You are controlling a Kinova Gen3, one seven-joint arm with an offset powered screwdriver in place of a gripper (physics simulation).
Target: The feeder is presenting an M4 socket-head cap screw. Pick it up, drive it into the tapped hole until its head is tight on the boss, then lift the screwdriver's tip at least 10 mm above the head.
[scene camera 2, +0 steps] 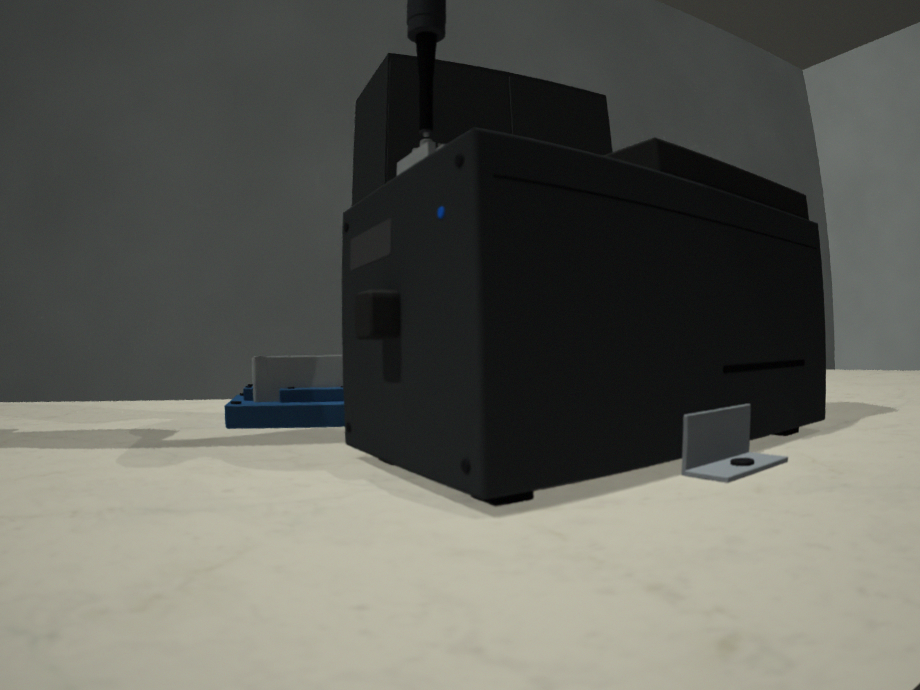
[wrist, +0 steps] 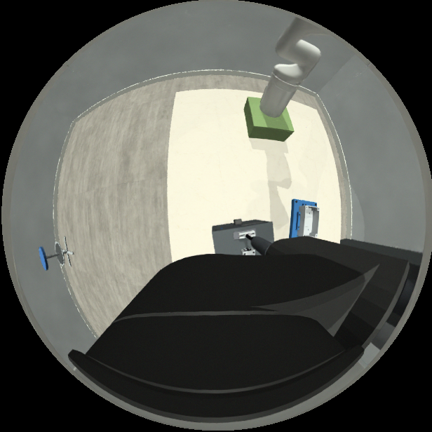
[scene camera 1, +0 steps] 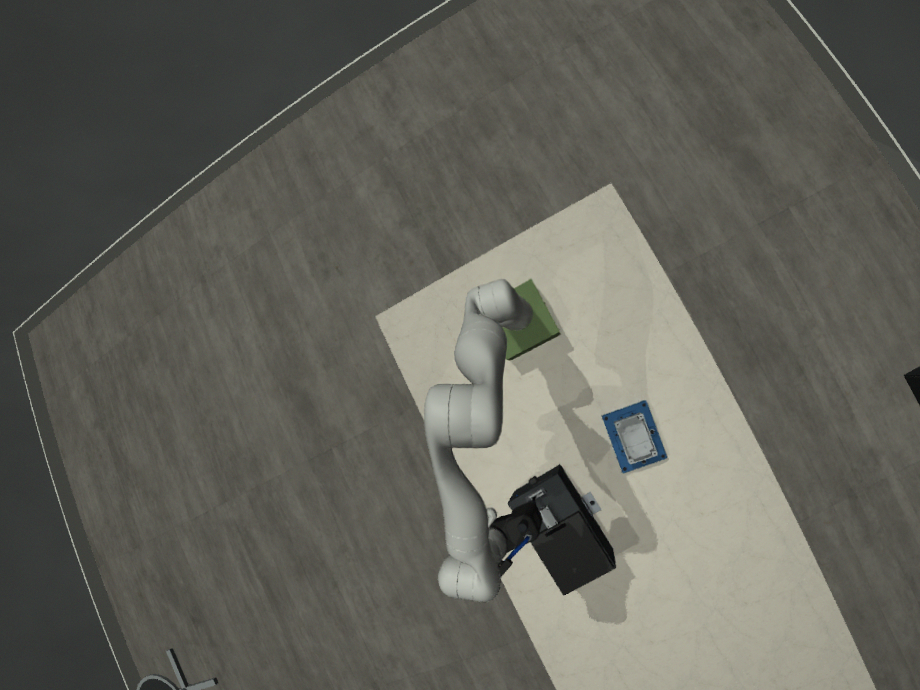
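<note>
The black screw feeder (scene camera 1: pixel 575 557) (scene camera 2: pixel 631 297) (wrist: pixel 226 244) stands on the pale table. A light metal block (scene camera 2: pixel 413 161) (wrist: pixel 240 235) sits on its top. My screwdriver's tip (scene camera 2: pixel 425 130) (wrist: pixel 247 236) points straight down over this block; scene camera 1 does not show the tip clearly. A tiny grey screw (scene camera 2: pixel 425 135) shows directly under the tip, just above the block. Whether the tip holds it or it rests in the feeder is too small to tell. The light grey housing (scene camera 1: pixel 636 438) (scene camera 2: pixel 304 371) (wrist: pixel 311 222) sits on a blue fixture (scene camera 1: pixel 625 412) (scene camera 2: pixel 286 415) (wrist: pixel 295 220), apart from the feeder. The tapped hole cannot be made out.
A green box (scene camera 1: pixel 540 319) (wrist: pixel 265 133) stands under the arm's base. A small metal bracket (scene camera 2: pixel 713 435) stands beside the feeder. The black tool body (wrist: pixel 225 340) covers the lower part of the wrist view. A blue-seated stool (wrist: pixel 43 258) stands off the table.
</note>
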